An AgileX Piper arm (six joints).
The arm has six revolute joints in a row. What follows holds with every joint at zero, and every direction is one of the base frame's.
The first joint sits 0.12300 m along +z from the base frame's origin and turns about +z.
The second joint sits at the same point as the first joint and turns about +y.
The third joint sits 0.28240 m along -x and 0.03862 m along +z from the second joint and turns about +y.
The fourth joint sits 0.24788 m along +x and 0.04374 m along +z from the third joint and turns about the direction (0.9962, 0, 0.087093).
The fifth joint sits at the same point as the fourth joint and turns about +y.
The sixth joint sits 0.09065 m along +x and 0.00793 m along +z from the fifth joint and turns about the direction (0.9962, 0, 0.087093).
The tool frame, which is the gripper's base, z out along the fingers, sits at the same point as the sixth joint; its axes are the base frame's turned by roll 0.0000, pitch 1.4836 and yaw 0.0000 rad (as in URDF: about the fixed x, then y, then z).
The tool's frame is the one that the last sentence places.
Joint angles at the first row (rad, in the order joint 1, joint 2, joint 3, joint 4, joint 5, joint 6):
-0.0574 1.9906 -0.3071 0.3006 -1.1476 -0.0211
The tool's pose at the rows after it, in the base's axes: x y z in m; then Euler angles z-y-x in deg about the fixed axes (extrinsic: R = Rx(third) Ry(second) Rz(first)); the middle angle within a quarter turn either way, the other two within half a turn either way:
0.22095 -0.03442 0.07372 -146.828 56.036 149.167
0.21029 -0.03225 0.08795 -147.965 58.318 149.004
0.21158 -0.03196 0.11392 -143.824 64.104 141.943
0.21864 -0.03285 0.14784 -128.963 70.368 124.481
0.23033 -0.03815 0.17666 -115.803 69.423 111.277
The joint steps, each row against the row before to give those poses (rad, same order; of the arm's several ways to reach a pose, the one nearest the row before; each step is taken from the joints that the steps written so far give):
0.0000 -0.0267 0.0812 -0.0362 0.0000 0.0001
0.0000 -0.0851 0.0502 -0.0194 0.0000 -0.0223
-0.0001 -0.1248 0.0055 -0.0046 0.0000 -0.0603
0.0000 -0.1368 -0.0312 0.0064 0.0036 -0.0620
0.0001 -0.1077 -0.0783 0.0769 0.1107 -0.0687

